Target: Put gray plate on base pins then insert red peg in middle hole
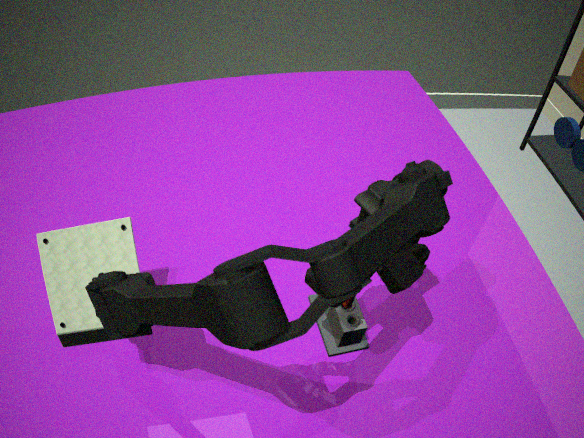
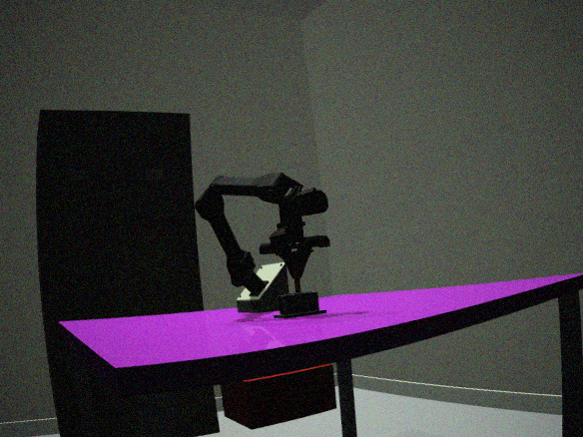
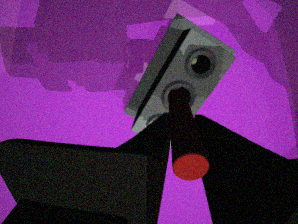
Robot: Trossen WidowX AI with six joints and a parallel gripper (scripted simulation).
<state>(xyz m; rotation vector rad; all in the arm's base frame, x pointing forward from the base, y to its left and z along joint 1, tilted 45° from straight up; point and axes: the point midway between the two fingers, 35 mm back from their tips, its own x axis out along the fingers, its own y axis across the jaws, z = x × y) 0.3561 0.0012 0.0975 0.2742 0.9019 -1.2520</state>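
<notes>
Now: the red peg right at my gripper tip. Round my gripper tip: flat base 9 cm below; gray plate 5 cm below.
</notes>
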